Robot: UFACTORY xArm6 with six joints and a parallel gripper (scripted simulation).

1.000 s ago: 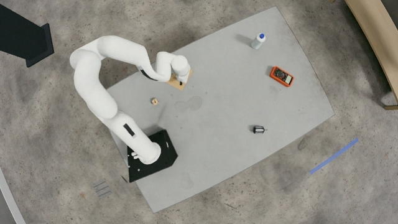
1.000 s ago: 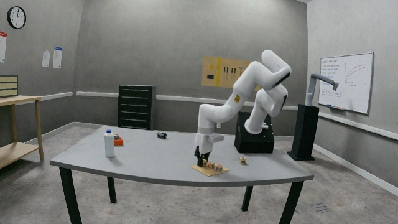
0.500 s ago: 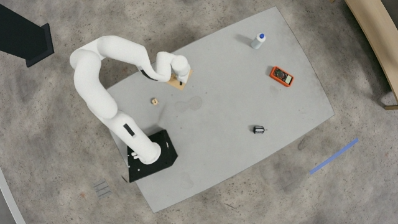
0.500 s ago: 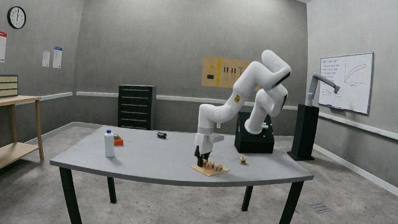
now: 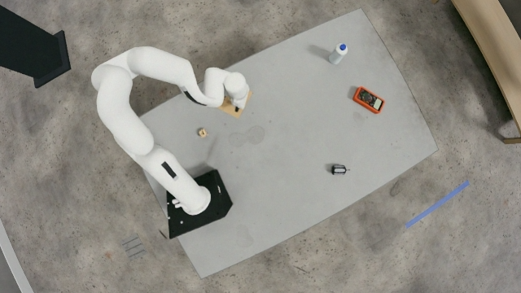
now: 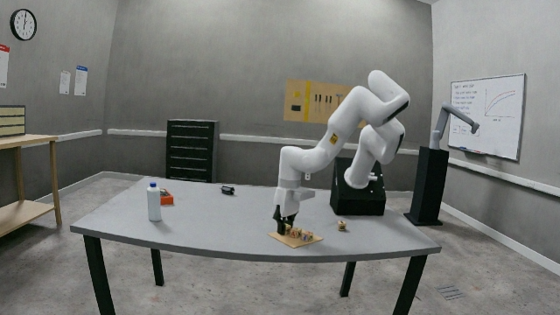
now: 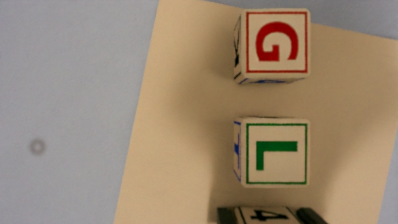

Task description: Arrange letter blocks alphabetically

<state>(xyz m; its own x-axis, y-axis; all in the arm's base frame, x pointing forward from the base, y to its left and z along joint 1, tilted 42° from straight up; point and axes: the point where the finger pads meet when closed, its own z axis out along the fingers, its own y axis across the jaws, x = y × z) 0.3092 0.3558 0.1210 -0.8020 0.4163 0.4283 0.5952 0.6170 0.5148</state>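
My gripper is now 40 mm past the tan mat, 30 mm to the right of it and 20 mm above it. From my hand the other things lie so: white bottle (500 mm ahead, 40 mm to the left, 40 mm above); orange multimeter (570 mm ahead, 210 mm to the right, 10 mm below); small black object (470 mm to the right, 310 mm ahead, 10 mm below).
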